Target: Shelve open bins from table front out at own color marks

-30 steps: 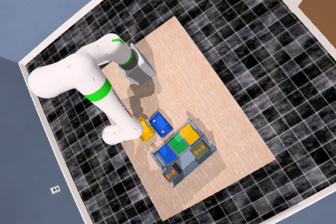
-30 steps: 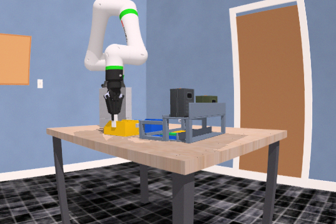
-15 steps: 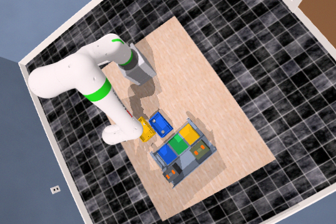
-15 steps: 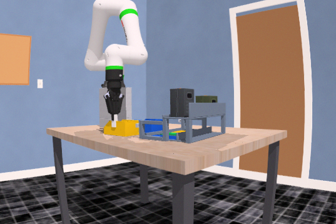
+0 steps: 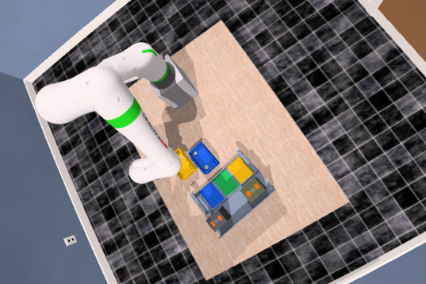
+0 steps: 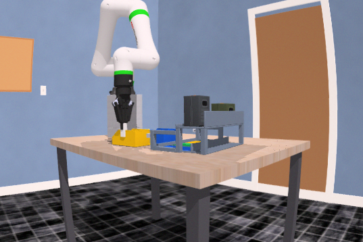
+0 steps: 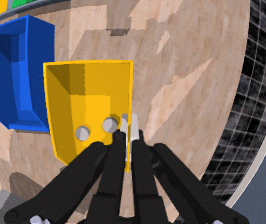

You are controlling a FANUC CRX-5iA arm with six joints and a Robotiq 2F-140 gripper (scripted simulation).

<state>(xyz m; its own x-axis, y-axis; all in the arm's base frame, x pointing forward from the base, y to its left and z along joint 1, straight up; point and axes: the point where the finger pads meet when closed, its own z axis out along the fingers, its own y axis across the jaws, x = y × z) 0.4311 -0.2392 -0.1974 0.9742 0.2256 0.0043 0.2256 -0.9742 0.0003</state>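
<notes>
Now: the yellow bin 1 cm behind my hand, 5 cm to the left of it and 4 cm below it. From my hand the other things lie so: dark box (35 cm ahead, 14 cm to the left, 8 cm above); blue bin (2 cm ahead, 18 cm to the left, 4 cm below).
</notes>
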